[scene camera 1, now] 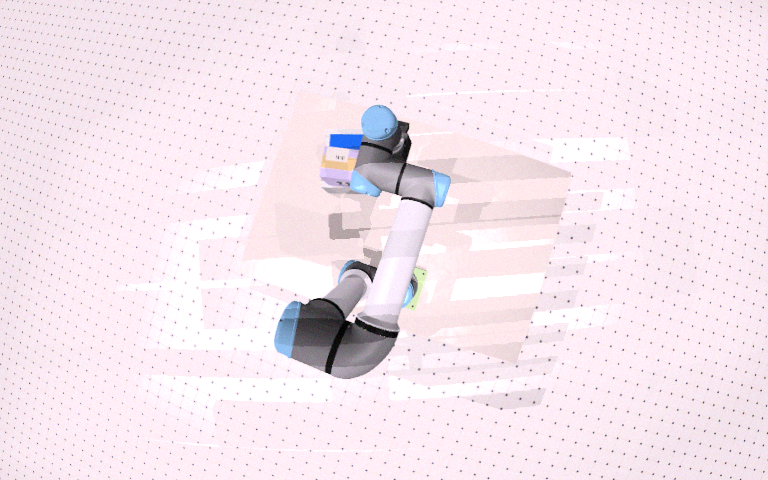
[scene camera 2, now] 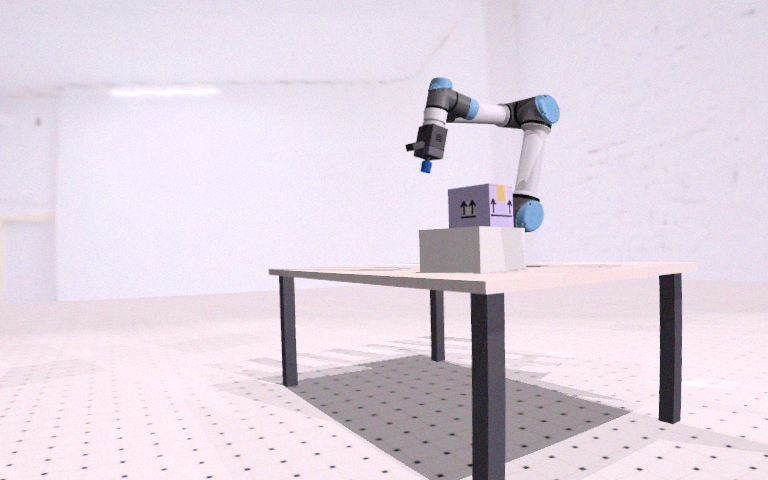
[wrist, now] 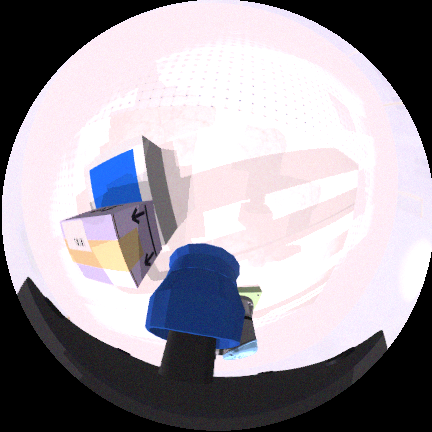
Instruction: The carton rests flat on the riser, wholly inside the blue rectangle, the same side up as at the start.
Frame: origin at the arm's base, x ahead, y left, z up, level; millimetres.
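Where they show: end effector, tool point: [scene camera 2: 425, 171] [wrist: 203, 271].
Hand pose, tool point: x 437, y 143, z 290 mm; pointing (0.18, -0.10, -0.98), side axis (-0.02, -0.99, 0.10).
After its pixels a point has its place.
The lilac carton [scene camera 1: 339, 161] @[y 343, x 377, z 219 mm] [scene camera 2: 480, 206] @[y 381, x 423, z 156 mm] [wrist: 100, 240] @[y 286, x 403, z 219 mm], with orange tape and a white label on top, stands flat on the pale riser [scene camera 2: 450, 251] @[y 399, x 554, z 29 mm] [wrist: 159, 192] @[y 261, x 452, z 43 mm]. Its side arrows point up in scene camera 2. A strip of the blue rectangle [scene camera 1: 345, 140] @[y 388, x 503, z 92 mm] [wrist: 116, 175] @[y 352, x 493, z 92 mm] shows beyond the carton's far side; the carton hides the rest, so I cannot tell whether it lies wholly inside. My gripper, a blue suction cup [scene camera 2: 425, 170] [wrist: 204, 251], is open and touches nothing. It hangs above and to one side of the carton, tilted. In scene camera 1 the wrist hides the cup.
The riser stands near the edge of the table [scene camera 1: 498, 322] @[y -467, x -36, z -28 mm] [scene camera 2: 379, 277] @[y 318, x 729, z -33 mm]. The green base plate [scene camera 1: 420, 288] @[y -87, x 12, z 7 mm] [wrist: 254, 291] @[y -65, x 89, z 3 mm] of the arm is on the table. In scene camera 1 the arm reaches over the table and its wrist covers the carton's right part.
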